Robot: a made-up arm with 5 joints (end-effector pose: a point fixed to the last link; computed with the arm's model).
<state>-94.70 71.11 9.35 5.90 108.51</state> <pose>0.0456 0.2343 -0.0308 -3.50 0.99 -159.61</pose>
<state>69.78 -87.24 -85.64 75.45 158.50</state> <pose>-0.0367 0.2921 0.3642 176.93 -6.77 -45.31</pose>
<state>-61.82 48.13 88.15 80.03 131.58</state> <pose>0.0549 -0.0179 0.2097 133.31 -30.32 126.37</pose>
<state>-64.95 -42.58 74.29 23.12 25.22</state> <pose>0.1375 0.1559 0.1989 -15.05 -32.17 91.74</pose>
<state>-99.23 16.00 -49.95 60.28 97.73</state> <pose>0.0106 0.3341 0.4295 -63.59 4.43 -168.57</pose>
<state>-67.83 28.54 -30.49 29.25 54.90</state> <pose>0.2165 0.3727 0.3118 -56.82 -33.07 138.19</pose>
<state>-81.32 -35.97 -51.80 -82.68 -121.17</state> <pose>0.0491 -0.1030 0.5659 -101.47 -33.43 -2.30</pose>
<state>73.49 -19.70 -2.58 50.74 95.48</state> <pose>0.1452 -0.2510 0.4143 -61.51 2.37 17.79</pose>
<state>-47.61 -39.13 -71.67 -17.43 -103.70</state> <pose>-0.0387 -0.1124 0.5991 -142.93 -10.12 -29.30</pose>
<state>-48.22 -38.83 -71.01 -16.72 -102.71</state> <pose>-0.0338 -0.1094 0.6022 -144.45 -9.16 -29.22</pose>
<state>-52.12 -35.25 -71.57 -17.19 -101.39</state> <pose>-0.0131 -0.0993 0.6116 -146.81 -7.87 -26.05</pose>
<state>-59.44 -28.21 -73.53 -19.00 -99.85</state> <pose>0.0196 -0.0760 0.6247 -149.87 -6.42 -19.65</pose>
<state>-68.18 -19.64 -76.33 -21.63 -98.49</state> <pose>0.0486 -0.0402 0.6345 -152.86 -5.20 -11.80</pose>
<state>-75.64 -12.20 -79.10 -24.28 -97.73</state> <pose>0.0634 -0.0056 0.6381 -154.80 -4.52 -4.85</pose>
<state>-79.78 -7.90 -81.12 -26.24 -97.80</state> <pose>0.0673 0.0134 0.6378 -155.12 -4.50 -0.62</pose>
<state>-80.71 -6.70 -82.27 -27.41 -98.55</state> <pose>0.0674 0.0153 0.6367 -154.07 -5.01 0.89</pose>
